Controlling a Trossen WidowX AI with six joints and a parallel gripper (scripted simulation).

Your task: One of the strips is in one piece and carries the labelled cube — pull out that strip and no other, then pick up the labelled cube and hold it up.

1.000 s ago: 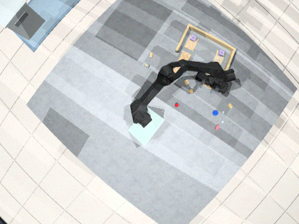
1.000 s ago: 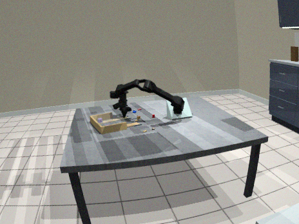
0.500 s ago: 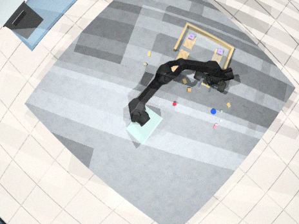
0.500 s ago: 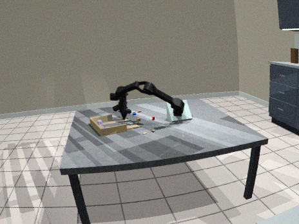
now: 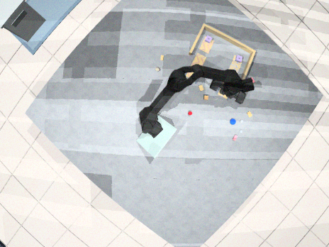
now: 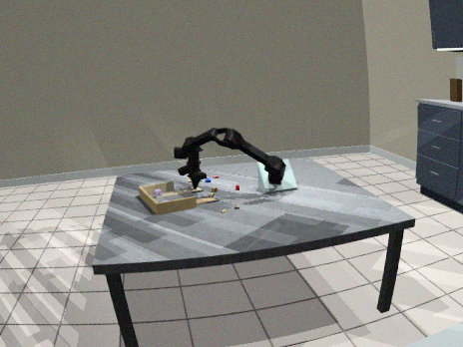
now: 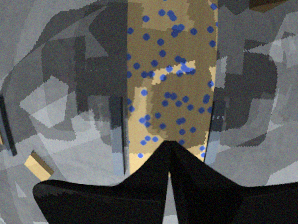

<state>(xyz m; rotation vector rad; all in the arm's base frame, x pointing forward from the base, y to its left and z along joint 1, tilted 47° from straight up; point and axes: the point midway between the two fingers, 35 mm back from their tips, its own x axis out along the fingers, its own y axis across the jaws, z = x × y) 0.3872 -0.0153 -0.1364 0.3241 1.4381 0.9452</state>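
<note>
Now: the blue disc 140 mm to the right of my gripper tip and 80 mm behind it. From my gripper tip the other things lie so: red dot (210 mm behind, 50 mm to the left).
</note>
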